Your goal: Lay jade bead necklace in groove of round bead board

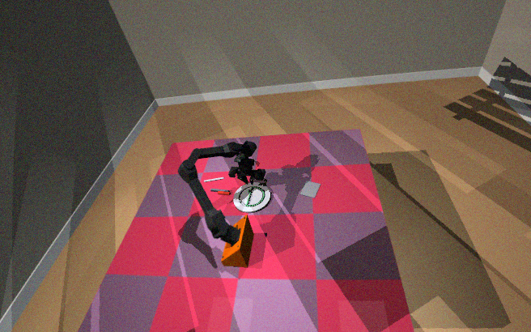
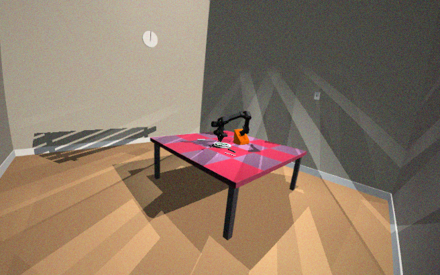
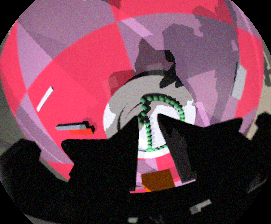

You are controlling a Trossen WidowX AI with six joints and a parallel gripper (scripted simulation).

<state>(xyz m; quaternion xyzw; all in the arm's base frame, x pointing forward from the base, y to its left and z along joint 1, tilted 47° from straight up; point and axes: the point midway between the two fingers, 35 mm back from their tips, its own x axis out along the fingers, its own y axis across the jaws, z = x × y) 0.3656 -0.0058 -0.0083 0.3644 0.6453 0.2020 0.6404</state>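
Now: the round white bead board 50 mm behind my gripper tip, 10 mm to the right of it and 40 mm below it. The rest, counted from my gripper tip: red-handled tool (170 mm to the left, 50 mm below); flat grey pad (20 mm behind, 320 mm to the right, 50 mm below); thin white rod (100 mm ahead, 240 mm to the left, 50 mm below).
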